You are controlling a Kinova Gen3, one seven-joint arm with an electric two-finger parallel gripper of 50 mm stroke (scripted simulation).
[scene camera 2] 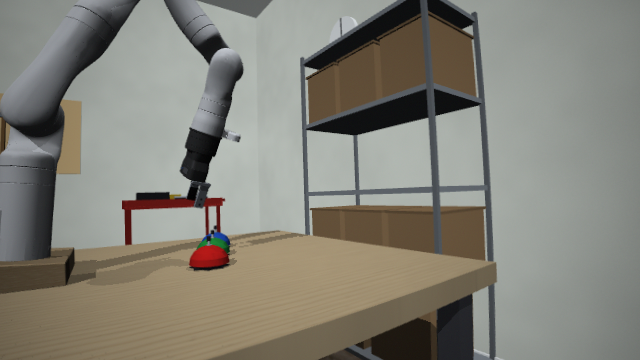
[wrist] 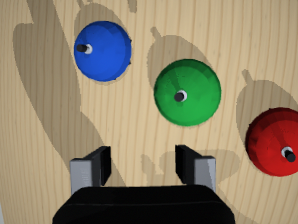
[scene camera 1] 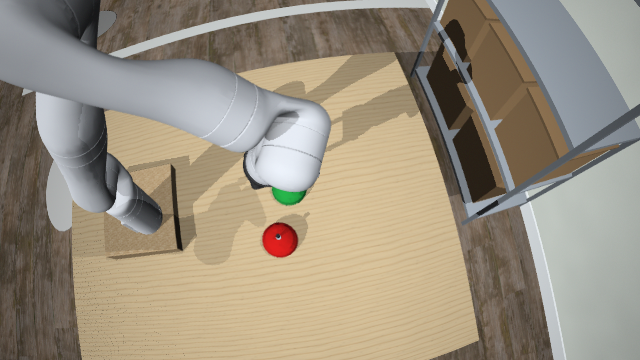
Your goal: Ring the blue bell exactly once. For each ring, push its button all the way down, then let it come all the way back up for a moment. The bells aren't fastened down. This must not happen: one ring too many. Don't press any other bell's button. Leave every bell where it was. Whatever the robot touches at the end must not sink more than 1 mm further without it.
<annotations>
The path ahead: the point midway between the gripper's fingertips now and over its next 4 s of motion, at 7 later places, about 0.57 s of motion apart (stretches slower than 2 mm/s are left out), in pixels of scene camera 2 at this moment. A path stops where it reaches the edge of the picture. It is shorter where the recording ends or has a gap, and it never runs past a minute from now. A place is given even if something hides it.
My gripper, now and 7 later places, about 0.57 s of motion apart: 194, 203; 197, 204; 201, 205; 205, 205; 208, 205; 210, 204; 213, 203; 214, 202
</annotations>
